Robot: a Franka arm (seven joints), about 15 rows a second.
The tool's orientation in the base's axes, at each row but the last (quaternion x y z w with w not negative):
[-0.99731, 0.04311, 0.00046, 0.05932]
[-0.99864, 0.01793, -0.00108, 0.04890]
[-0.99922, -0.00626, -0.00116, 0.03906]
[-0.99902, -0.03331, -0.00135, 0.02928]
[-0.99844, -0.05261, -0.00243, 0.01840]
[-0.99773, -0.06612, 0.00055, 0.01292]
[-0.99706, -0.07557, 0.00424, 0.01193]
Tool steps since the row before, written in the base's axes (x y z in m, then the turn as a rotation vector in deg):
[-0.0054, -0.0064, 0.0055, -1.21, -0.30, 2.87]
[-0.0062, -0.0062, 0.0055, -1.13, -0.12, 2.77]
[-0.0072, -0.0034, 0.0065, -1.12, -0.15, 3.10]
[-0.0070, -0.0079, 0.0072, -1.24, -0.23, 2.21]
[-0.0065, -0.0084, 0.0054, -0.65, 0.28, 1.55]
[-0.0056, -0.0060, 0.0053, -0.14, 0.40, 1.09]
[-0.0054, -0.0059, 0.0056, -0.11, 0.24, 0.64]
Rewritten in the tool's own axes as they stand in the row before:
[-0.0049, 0.0061, -0.0062, -1.20, 0.06, -2.89]
[-0.0060, 0.0059, -0.0061, -1.12, -0.11, -2.77]
[-0.0072, 0.0028, -0.0068, -1.11, -0.11, -3.10]
[-0.0075, 0.0070, -0.0077, -1.24, 0.02, -2.22]
[-0.0073, 0.0075, -0.0057, -0.61, -0.40, -1.54]
[-0.0063, 0.0051, -0.0054, -0.09, -0.44, -1.08]
[-0.0063, 0.0049, -0.0057, -0.08, -0.27, -0.63]

